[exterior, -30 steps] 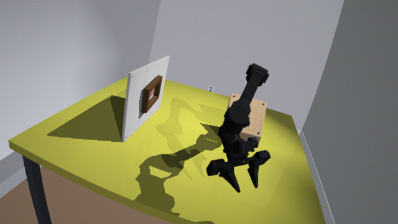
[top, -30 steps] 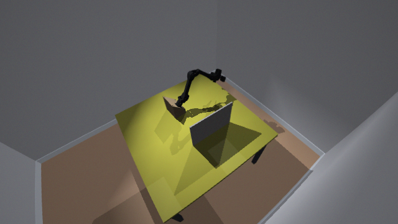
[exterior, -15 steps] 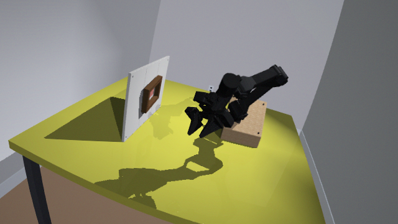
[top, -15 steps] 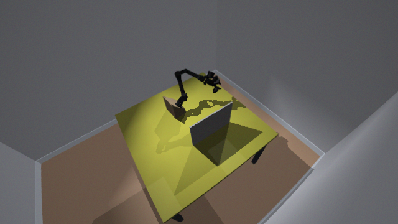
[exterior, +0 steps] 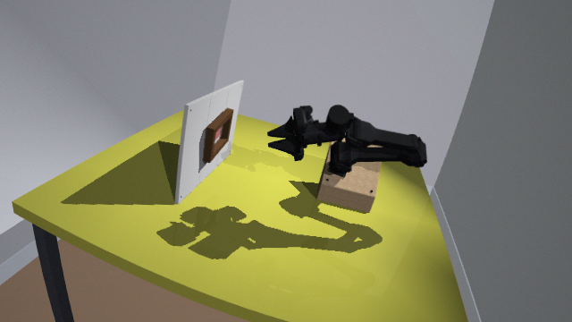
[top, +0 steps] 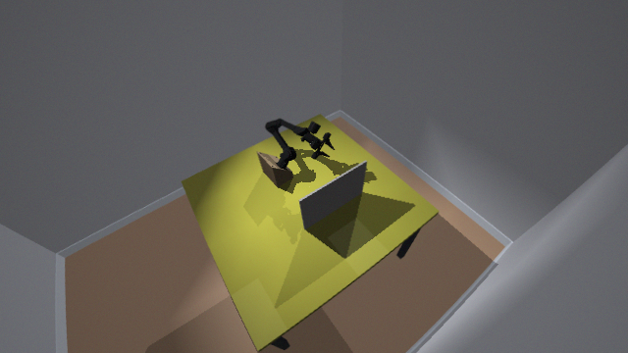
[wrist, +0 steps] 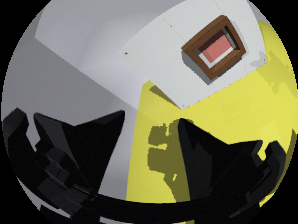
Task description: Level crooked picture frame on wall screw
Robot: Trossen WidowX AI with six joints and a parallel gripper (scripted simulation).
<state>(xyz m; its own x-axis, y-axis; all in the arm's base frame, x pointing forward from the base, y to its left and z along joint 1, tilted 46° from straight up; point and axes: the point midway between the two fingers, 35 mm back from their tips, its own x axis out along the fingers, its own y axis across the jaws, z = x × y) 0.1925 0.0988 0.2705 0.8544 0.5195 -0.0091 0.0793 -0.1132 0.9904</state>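
The picture frame lies 200 mm ahead of my gripper tip, 140 mm to the right of it and 80 mm below it. The rest, counted from my gripper tip: wall panel (210 mm ahead, 140 mm to the right, 90 mm below).
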